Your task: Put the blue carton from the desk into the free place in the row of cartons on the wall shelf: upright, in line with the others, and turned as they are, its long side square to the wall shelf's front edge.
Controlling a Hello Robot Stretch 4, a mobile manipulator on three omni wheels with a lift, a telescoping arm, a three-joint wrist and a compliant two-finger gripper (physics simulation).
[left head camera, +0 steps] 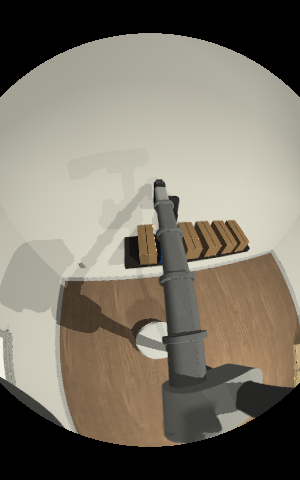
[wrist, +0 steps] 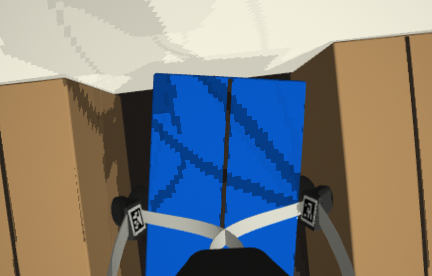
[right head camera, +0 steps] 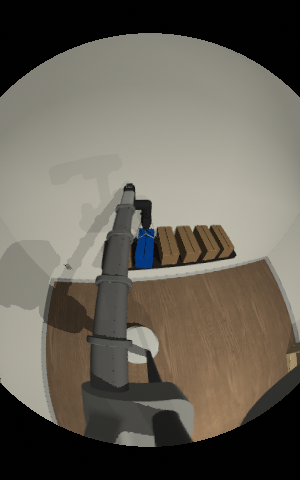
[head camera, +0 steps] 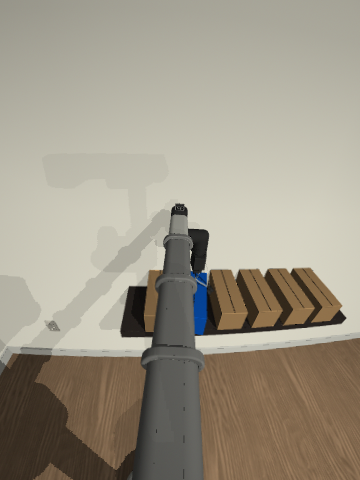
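The blue carton [head camera: 200, 310] [left head camera: 161, 259] [right head camera: 145, 250] [wrist: 195, 155] is upright between two brown cartons over the wall shelf [head camera: 131, 312] [left head camera: 132, 250]. My gripper [head camera: 199, 276] [right head camera: 146, 234] [wrist: 221, 197] is shut on it from both sides. In the wrist view the blue carton is turned a few degrees against its neighbours. At its rear it is nearer the right brown carton [head camera: 228, 302] [right head camera: 167, 245] [wrist: 385, 150] than the left brown carton [head camera: 151, 300] [left head camera: 146, 245] [wrist: 35, 175]. Whether its bottom touches the shelf is hidden.
Several brown cartons stand in a row to the right on the shelf. The telescoping arm [head camera: 175, 320] [left head camera: 182, 310] [right head camera: 114, 300] crosses above the shelf and hides part of the row. The wall is close behind the cartons. A white round object [left head camera: 152, 340] [right head camera: 144, 342] is below.
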